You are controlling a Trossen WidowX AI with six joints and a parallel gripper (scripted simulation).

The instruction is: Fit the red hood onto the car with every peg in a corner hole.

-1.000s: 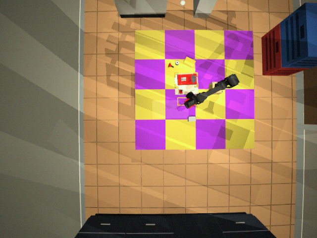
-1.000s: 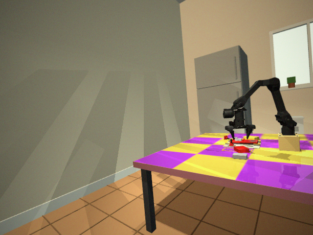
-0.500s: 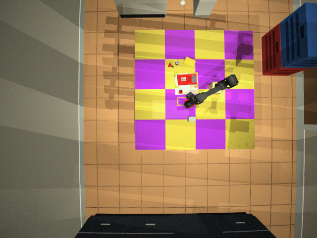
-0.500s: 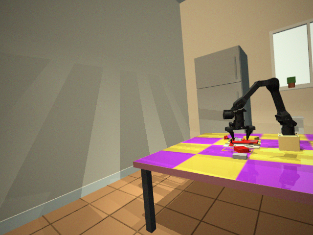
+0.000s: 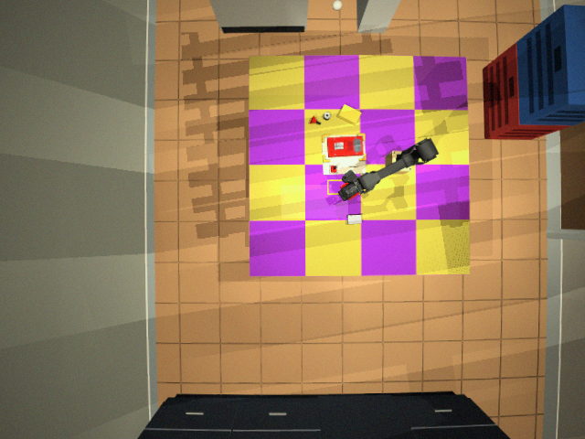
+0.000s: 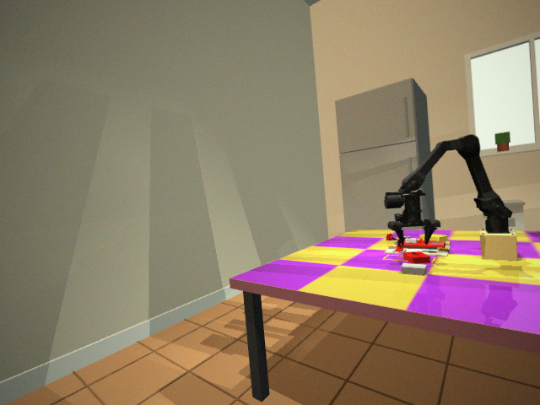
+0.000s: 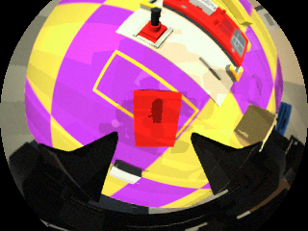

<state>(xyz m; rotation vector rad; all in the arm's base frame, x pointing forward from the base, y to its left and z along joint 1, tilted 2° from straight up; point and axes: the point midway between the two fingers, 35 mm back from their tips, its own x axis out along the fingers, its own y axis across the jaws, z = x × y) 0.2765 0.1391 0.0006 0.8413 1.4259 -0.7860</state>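
Now: gripper tip 50 mm above the red hood. From my gripper tip the other things lie so: grey block 20 mm behind, 170 mm to the left, 50 mm below; then yellow block 30 mm behind, 440 mm to the right, 50 mm below; then small wheel 100 mm ahead, 440 mm to the right, 50 mm below.
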